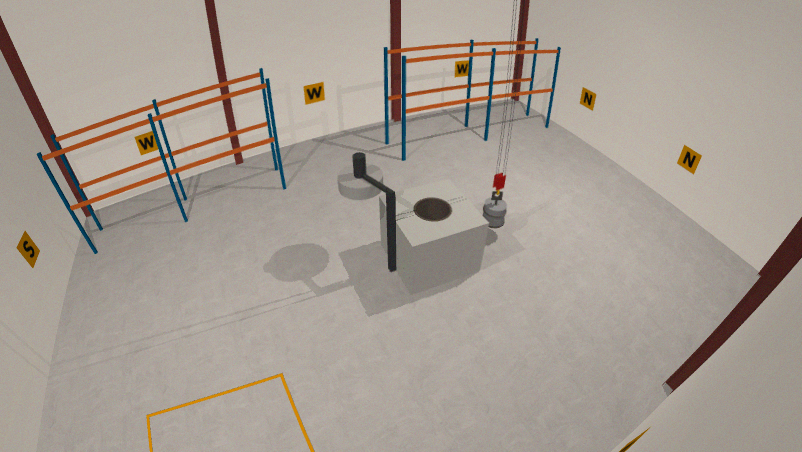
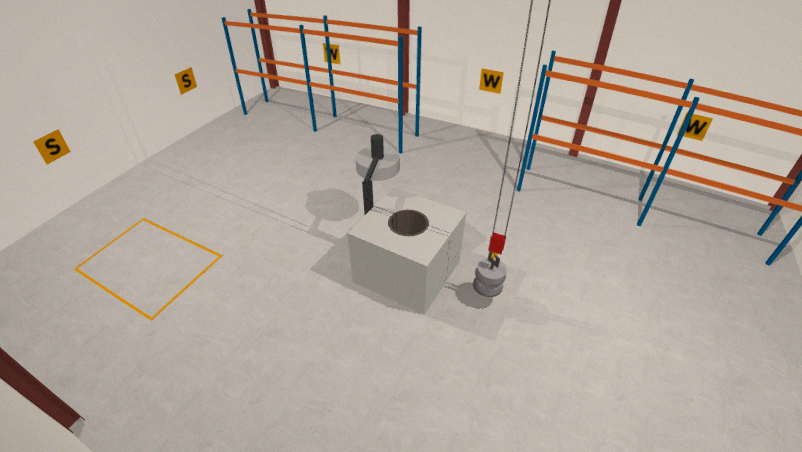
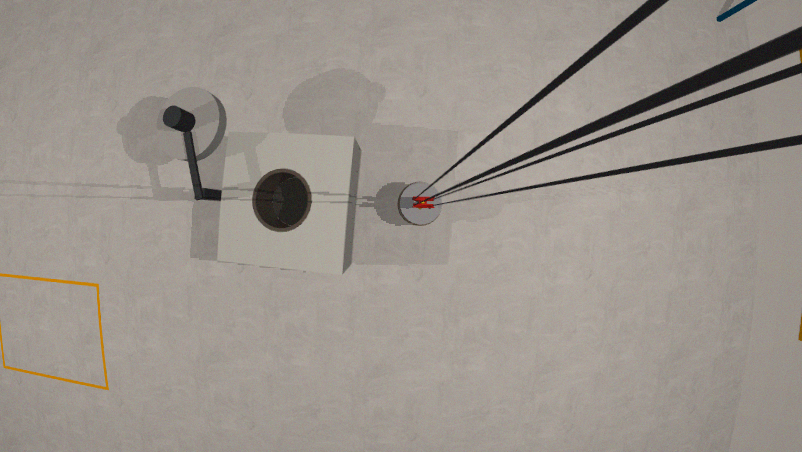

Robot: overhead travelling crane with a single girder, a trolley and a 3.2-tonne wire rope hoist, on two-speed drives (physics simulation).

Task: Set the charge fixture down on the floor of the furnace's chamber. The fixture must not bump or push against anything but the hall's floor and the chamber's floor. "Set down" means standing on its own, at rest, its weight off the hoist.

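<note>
The charge fixture (image 1: 494,213) (image 2: 489,280) (image 3: 417,218), a grey stack of round discs, hangs upright from my hook (image 1: 497,194) (image 2: 493,259) (image 3: 423,202). It is low over the hall floor, beside the furnace's north side and apart from it. Its shadow lies close by on the furnace side. The ropes run straight up from the red hook block (image 1: 499,181) (image 2: 497,243). The furnace (image 1: 443,261) (image 2: 387,263) (image 3: 314,247) is a pale block with a round chamber opening (image 1: 432,209) (image 2: 408,222) (image 3: 280,199) in its top. The chamber's floor is mostly hidden in shade.
A round grey lid (image 1: 359,188) (image 2: 377,165) (image 3: 213,123) stands off the furnace's far side, under a dark swing arm (image 1: 392,233) (image 2: 367,195) (image 3: 192,162). Blue and orange racks (image 1: 403,112) (image 2: 400,101) line the west wall. A yellow marked square (image 1: 216,394) (image 2: 114,294) (image 3: 102,336) lies on the floor.
</note>
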